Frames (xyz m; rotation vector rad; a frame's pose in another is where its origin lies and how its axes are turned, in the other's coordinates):
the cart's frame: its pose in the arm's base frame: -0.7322 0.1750 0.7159 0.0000 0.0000 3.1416
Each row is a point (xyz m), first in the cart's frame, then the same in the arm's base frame.
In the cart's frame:
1: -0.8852 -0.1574 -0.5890
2: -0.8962 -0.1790 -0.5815
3: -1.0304 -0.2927 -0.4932
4: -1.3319 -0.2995 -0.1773
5: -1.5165 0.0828 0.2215
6: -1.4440 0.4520 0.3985
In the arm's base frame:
1: 0.1530 0.3324 0.1269
2: 0.1640 0.3540 0.1344
3: 0.2982 0.4677 0.2227
4: 0.5997 0.4745 0.5386
5: 0.7843 0.0922 0.9374
6: 0.7118 -0.2770 1.1144

